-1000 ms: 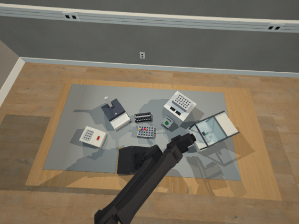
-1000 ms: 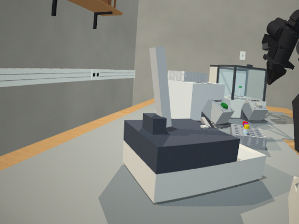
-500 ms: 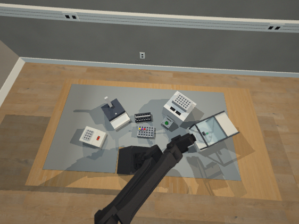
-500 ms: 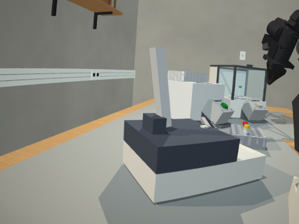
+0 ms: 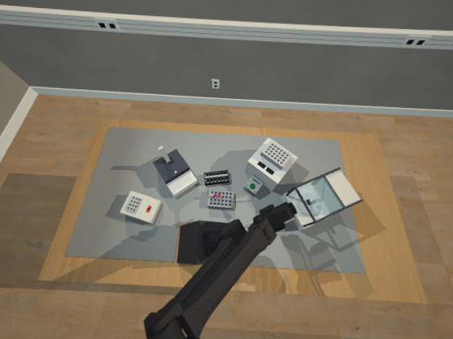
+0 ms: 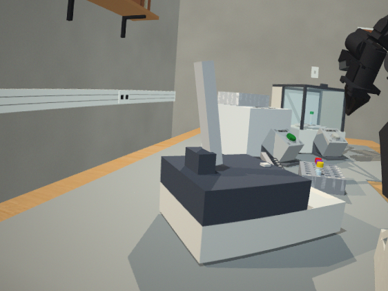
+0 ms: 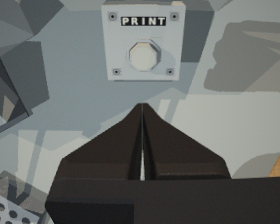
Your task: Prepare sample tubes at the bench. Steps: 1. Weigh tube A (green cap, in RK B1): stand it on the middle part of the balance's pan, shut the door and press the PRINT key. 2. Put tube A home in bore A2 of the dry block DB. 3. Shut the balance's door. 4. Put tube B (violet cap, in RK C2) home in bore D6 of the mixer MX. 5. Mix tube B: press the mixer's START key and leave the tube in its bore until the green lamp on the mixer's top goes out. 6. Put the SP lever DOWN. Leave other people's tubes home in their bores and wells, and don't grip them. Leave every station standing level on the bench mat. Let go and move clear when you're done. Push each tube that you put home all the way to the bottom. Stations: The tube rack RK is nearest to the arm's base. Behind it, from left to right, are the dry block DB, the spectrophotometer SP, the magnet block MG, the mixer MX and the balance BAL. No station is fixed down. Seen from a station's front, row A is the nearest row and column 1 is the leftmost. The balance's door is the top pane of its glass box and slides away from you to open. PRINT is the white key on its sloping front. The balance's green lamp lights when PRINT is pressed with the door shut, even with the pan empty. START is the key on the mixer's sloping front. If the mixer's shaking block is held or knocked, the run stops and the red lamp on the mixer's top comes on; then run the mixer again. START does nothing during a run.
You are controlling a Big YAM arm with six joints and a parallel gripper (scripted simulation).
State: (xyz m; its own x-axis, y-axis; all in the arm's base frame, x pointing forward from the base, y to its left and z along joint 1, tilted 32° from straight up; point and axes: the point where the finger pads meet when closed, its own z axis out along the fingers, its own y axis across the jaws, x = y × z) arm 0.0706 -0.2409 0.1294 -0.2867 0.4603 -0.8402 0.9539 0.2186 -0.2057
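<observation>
The print key is 10 mm ahead of my hand, 40 mm to the right of it and 70 mm below it. Also, from my hand: eight-sided pan: 60 mm ahead, 180 mm to the right, 70 mm below; then balance door: 50 mm ahead, 160 mm to the right, 70 mm above; then green start key: 170 mm ahead, 70 mm to the left, 70 mm below.
</observation>
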